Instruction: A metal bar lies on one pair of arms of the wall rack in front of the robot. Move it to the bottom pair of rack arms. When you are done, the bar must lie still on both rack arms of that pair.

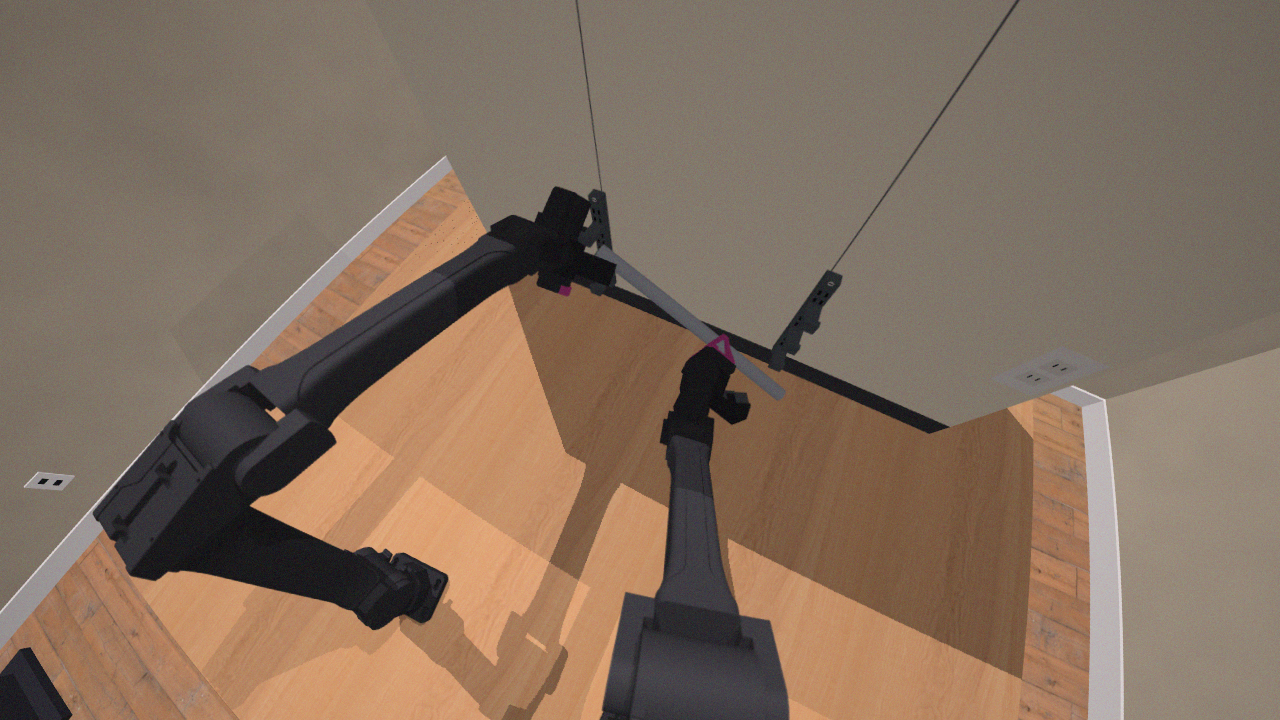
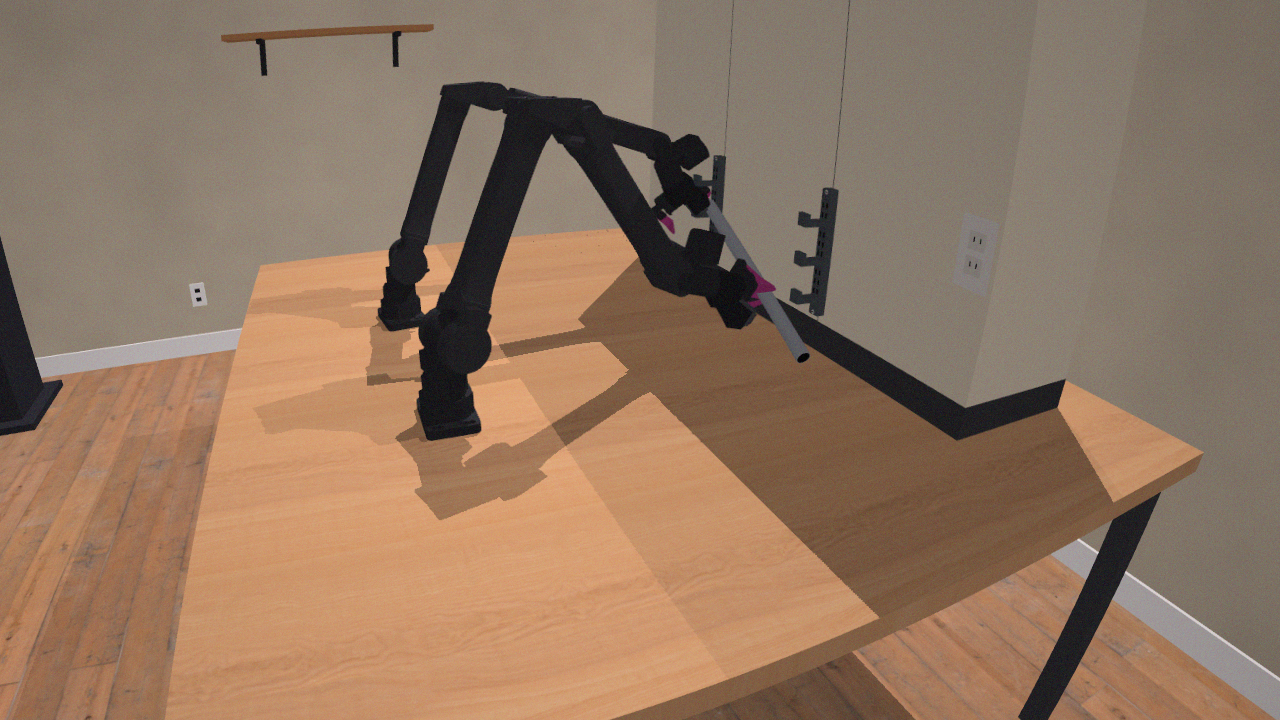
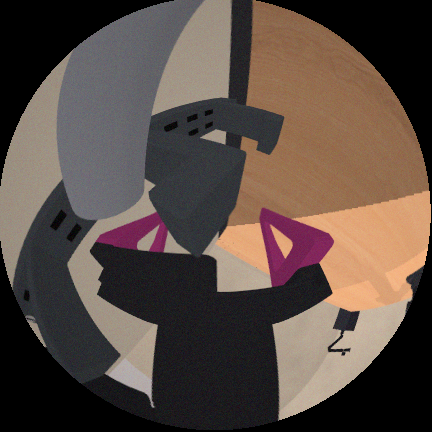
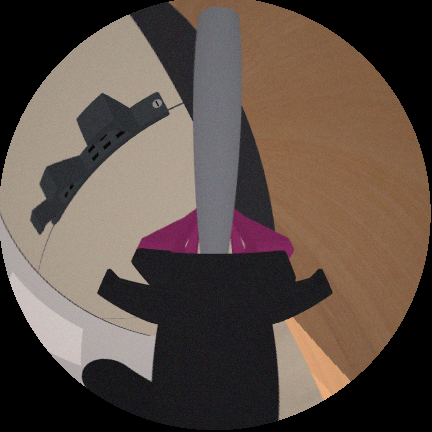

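The grey metal bar (image 1: 662,298) (image 2: 785,327) (image 3: 110,110) (image 4: 217,100) is off the right rack upright (image 1: 805,317) (image 2: 823,259) (image 4: 105,145), with that end standing free in front of it. My right gripper (image 1: 721,347) (image 2: 760,286) (image 4: 214,212) is shut on the bar, nearer its right end. The bar's other end is close to the left rack upright (image 1: 597,214) (image 2: 718,165) (image 3: 47,260). My left gripper (image 2: 687,207) (image 3: 214,212) is open beside that end; the bar is not between its fingers. A rack arm (image 3: 200,185) shows in front of the left fingers. Contact there is unclear.
The wall stands directly behind the rack, with a black strip (image 1: 859,394) (image 2: 895,385) along its foot. The wooden table (image 1: 850,501) (image 2: 402,573) lies below both arms. An outlet (image 1: 1047,367) (image 2: 975,253) is on the wall right of the rack.
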